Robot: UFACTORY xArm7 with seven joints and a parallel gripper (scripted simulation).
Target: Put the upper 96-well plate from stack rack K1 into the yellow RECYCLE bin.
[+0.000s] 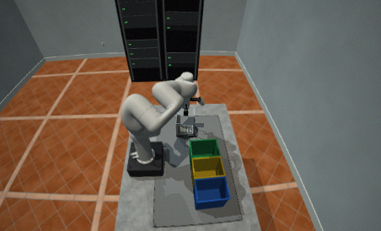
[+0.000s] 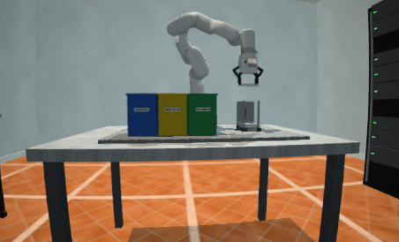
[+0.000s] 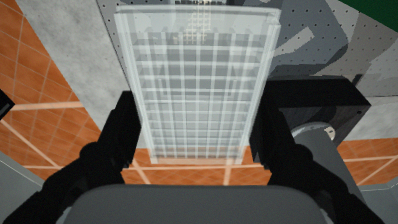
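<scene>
Right now my hand is 2 cm short of the yellow recycle bin, 41 cm to the left of it and 16 cm above it. Also, from my hand: green bin 5 cm ahead, 28 cm to the right, 16 cm below; blue bin 54 cm to the right, 16 cm below.
</scene>
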